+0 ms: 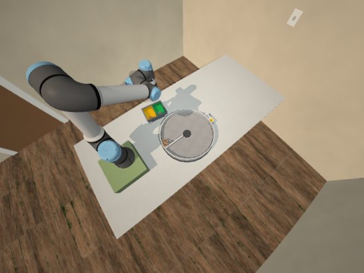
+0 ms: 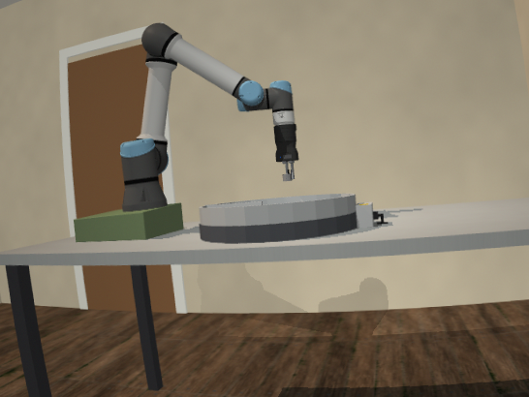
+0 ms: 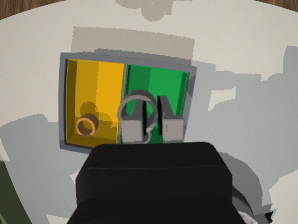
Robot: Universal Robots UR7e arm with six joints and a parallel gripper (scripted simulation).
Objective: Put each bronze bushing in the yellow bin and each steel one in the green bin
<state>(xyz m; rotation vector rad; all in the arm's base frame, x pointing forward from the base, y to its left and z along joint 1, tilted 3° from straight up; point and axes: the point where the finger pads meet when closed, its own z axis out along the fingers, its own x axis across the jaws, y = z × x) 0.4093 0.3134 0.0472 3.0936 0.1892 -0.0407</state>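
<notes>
Right now my hand is 4 cm past the yellow bin, 3 cm to the left of it and 13 cm above it. The rest, counted from my hand: grey turntable (8 cm ahead, 37 cm to the right, 10 cm below).
</notes>
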